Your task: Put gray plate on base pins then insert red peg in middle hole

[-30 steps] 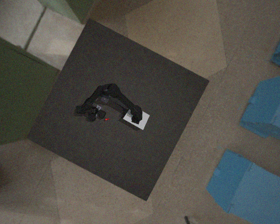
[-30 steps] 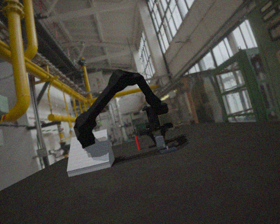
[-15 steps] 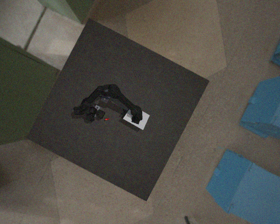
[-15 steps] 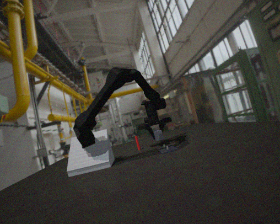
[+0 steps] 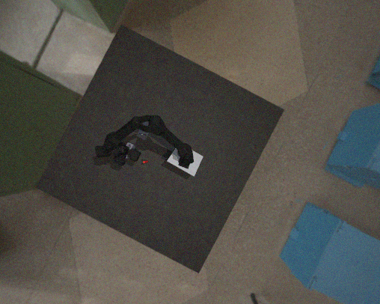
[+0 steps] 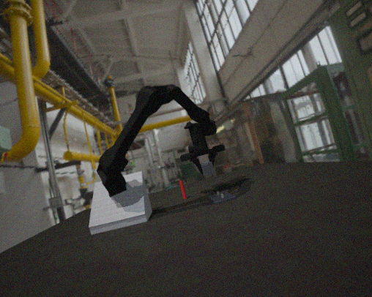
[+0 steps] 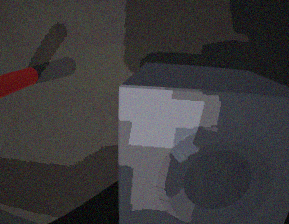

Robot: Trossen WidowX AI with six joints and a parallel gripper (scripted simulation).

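Now: the red peg 11 cm behind my gripper tip, 4 cm to the left of it and 4 cm below it. From my gripper tip the other things lie so: gray plate 3 cm above.
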